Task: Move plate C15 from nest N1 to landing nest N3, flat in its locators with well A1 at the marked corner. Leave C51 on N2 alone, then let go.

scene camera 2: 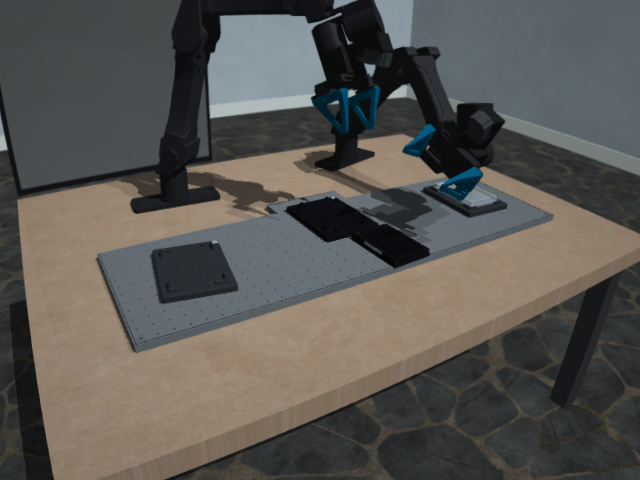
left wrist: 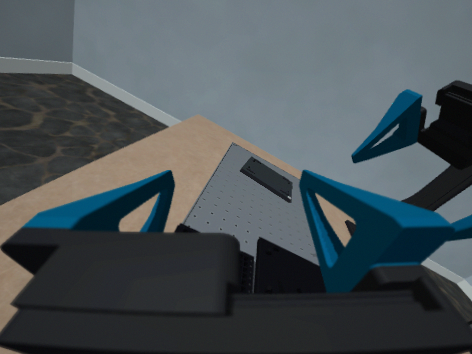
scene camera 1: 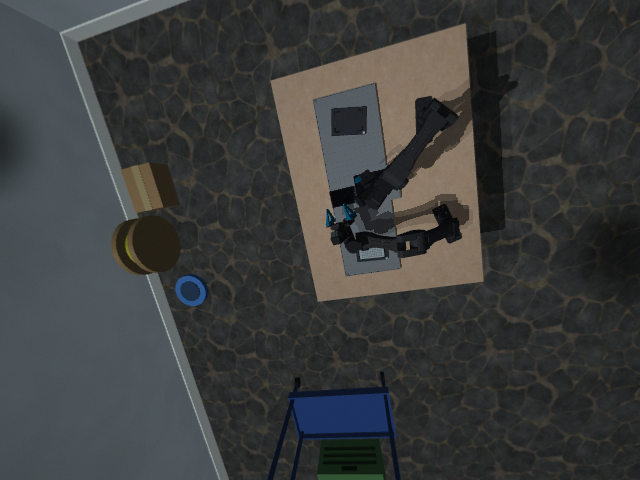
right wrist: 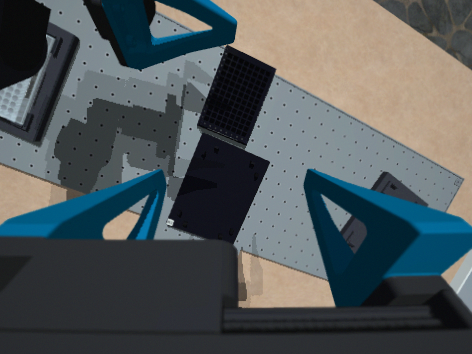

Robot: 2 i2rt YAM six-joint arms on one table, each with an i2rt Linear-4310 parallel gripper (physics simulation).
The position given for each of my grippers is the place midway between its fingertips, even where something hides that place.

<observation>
My left gripper (scene camera 2: 422,167) is open, with nothing in its grasp. Also in view: a black gridded tray (scene camera 2: 392,246). My right gripper (scene camera 2: 358,131) is open and holds nothing. Also in view: a black nest (scene camera 1: 344,121).
The black gridded tray also shows in the right wrist view (right wrist: 241,83). My left gripper is seen too in the left wrist view (left wrist: 236,177). My right gripper is seen too in the left wrist view (left wrist: 383,191) and in the right wrist view (right wrist: 235,177).
</observation>
